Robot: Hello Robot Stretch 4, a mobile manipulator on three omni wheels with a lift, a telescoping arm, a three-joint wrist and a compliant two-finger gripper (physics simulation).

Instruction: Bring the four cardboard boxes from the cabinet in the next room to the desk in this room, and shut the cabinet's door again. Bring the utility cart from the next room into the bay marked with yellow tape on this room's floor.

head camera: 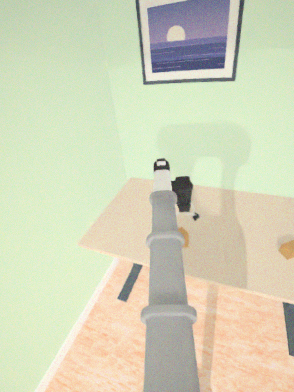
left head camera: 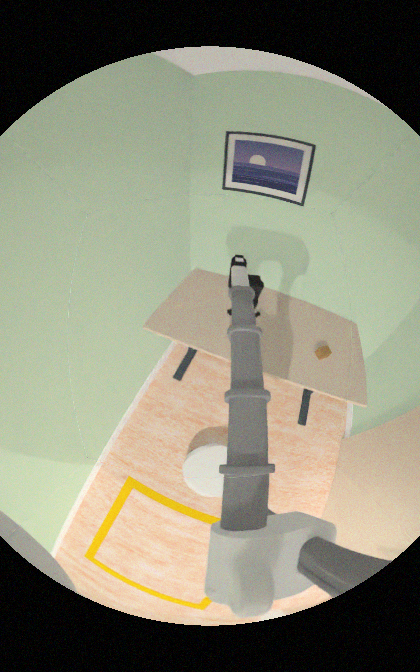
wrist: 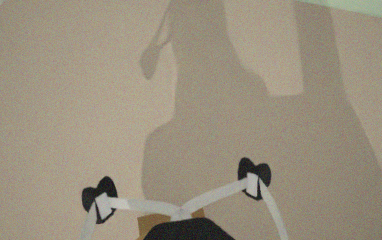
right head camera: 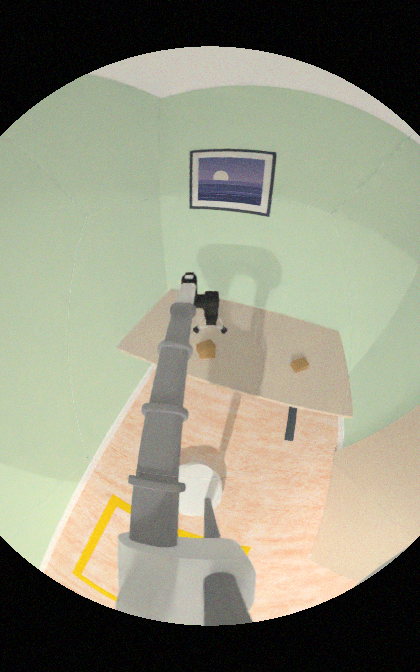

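Note:
My gripper (right head camera: 210, 330) (wrist: 178, 181) is open and empty, its fingers spread wide above the desk (head camera: 110, 225) (left head camera: 175, 310) (right head camera: 145, 335) (wrist: 50, 100). A cardboard box (head camera: 184, 238) (right head camera: 206, 349) (wrist: 148, 225) sits on the desk just on the near side of the fingers, apart from them; the arm partly hides it in the head view and the gripper's body partly hides it in the wrist view. Another cardboard box (head camera: 287, 249) (left head camera: 323, 352) (right head camera: 300, 364) sits farther right on the desk. The yellow-taped bay (left head camera: 110, 518) (right head camera: 94, 535) is on the floor. The cabinet and utility cart do not show.
A white round object (left head camera: 204, 470) (right head camera: 201, 490) stands on the floor between the desk and the bay, partly behind the arm. Green walls meet behind the desk's left end. A framed picture (head camera: 190, 40) (left head camera: 269, 167) (right head camera: 232, 181) hangs above. A beige surface (left head camera: 380, 480) (right head camera: 370, 505) stands at the right.

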